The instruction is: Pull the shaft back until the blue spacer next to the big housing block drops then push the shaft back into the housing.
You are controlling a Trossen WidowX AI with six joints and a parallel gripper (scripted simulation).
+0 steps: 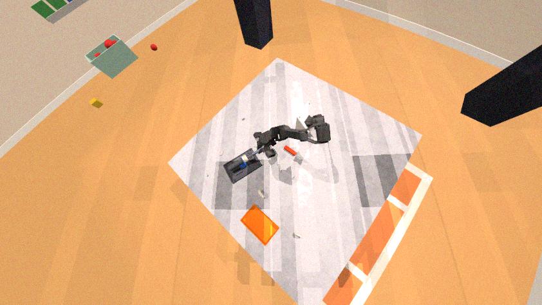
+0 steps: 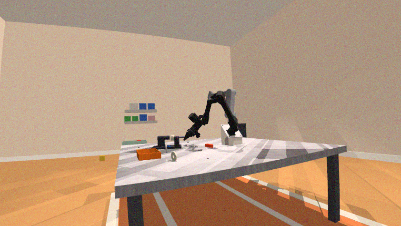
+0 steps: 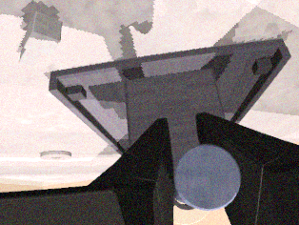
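Right now my gripper tip is 12 cm short of the blue spacer, 5 cm to the left of it and 4 cm above it. Round my gripper tip: orange tray: 35 cm ahead, 26 cm to the left, 4 cm below.
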